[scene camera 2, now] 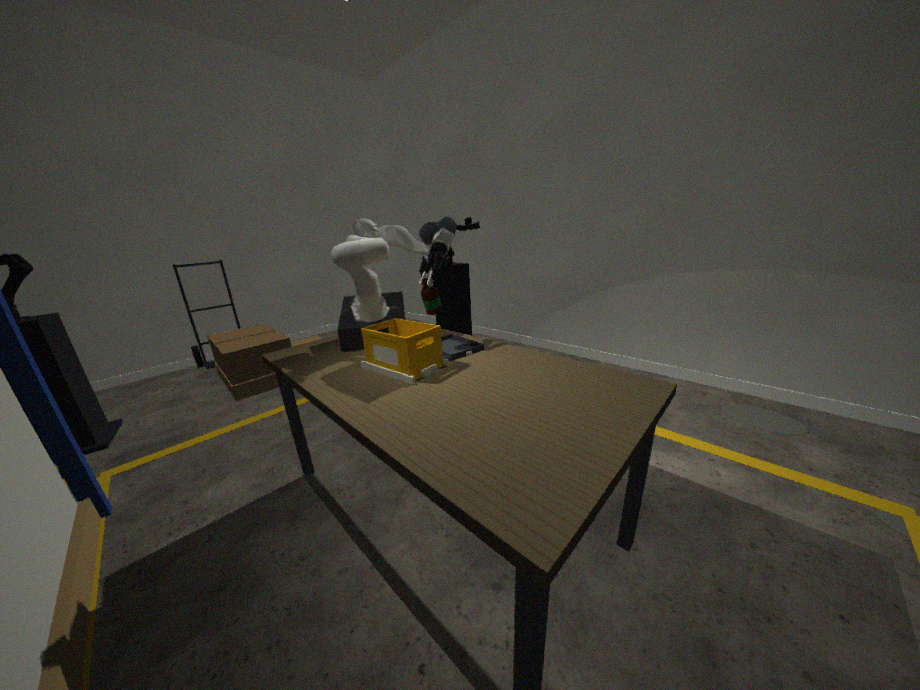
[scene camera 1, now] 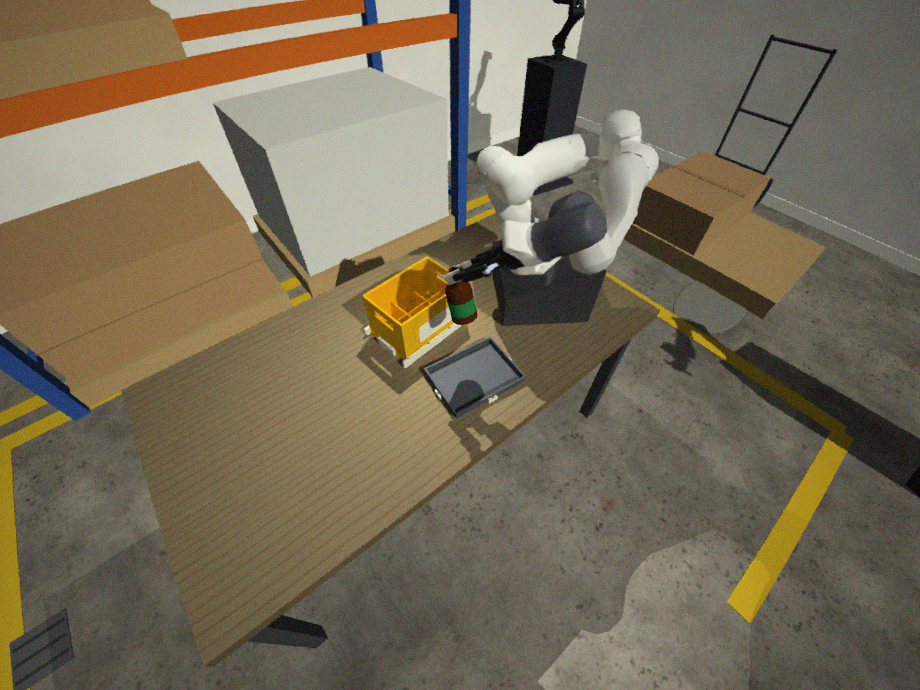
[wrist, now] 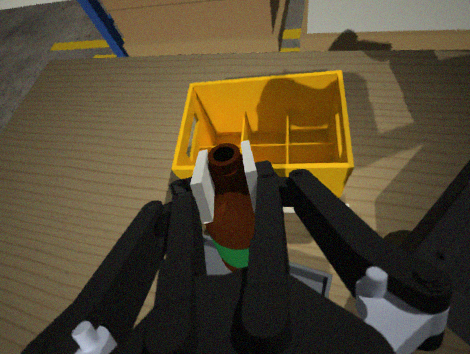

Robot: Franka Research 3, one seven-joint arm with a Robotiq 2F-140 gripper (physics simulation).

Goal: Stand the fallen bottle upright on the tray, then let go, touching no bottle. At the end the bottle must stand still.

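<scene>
The brown bottle with a green band [scene camera 1: 462, 304] [scene camera 2: 431, 300] [wrist: 231, 220] hangs in the air, neck up and close to upright with a slight lean. My gripper [scene camera 1: 452, 277] [scene camera 2: 426, 281] [wrist: 227, 161] is shut on its neck, with the light finger pads on either side just below the mouth. The grey tray [scene camera 1: 484, 365] [scene camera 2: 458, 344] [wrist: 311, 276] lies on the table, lower than the bottle, with a shadow across its floor. In the wrist view the fingers and bottle hide much of the tray. Whether the bottle is straight over the tray I cannot tell.
A yellow divided crate [scene camera 1: 390, 340] [scene camera 2: 420, 360] [wrist: 320, 176] stands close beside the tray, on a white base frame, and the bottle hangs near its rim. The wooden table [scene camera 1: 297, 445] [scene camera 2: 520, 415] [wrist: 100, 125] carries both. The dark arm pedestal [scene camera 1: 546, 300] stands behind.
</scene>
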